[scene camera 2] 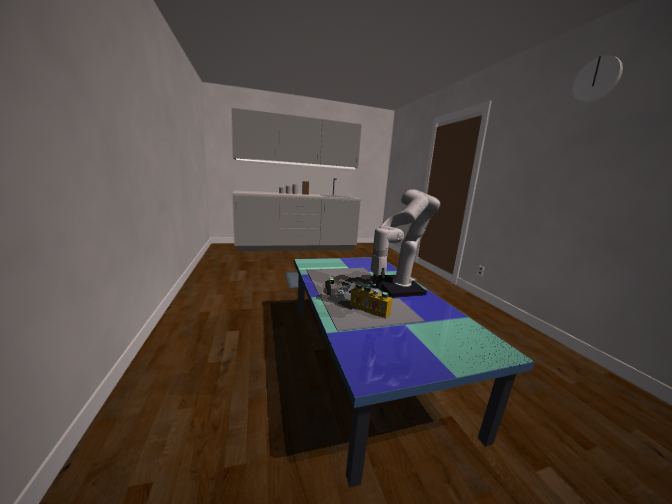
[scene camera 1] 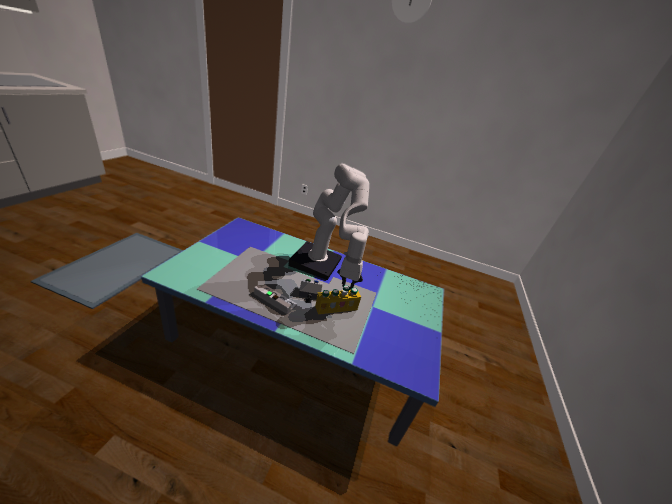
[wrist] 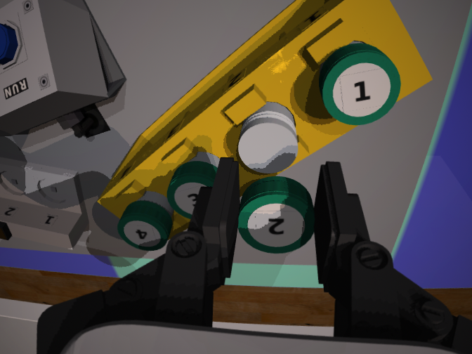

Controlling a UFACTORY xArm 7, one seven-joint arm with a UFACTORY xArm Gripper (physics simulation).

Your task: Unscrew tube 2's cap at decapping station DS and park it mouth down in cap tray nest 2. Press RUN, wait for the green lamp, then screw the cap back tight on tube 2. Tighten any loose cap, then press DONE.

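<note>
My gripper [wrist: 277,186] [scene camera 1: 350,282] [scene camera 2: 381,272] is shut on green cap 2 [wrist: 274,220], held by its sides with the label facing the wrist camera. It hangs just above the yellow tube rack [wrist: 266,68] [scene camera 1: 337,304] [scene camera 2: 371,302]. In the wrist view the open grey top of tube 2 [wrist: 267,142] stands uncapped in the rack, just beyond the held cap. Tubes with caps 1 [wrist: 359,91], 3 [wrist: 186,186] and 4 [wrist: 144,228] stand in the same row.
A grey box with the blue RUN button [wrist: 5,43] stands left of the rack. The cap tray [wrist: 34,218] with numbered nests lies at lower left. A green lamp [scene camera 1: 268,295] is lit on the panel. All rest on a grey mat [scene camera 1: 336,330] on the table [scene camera 1: 401,352].
</note>
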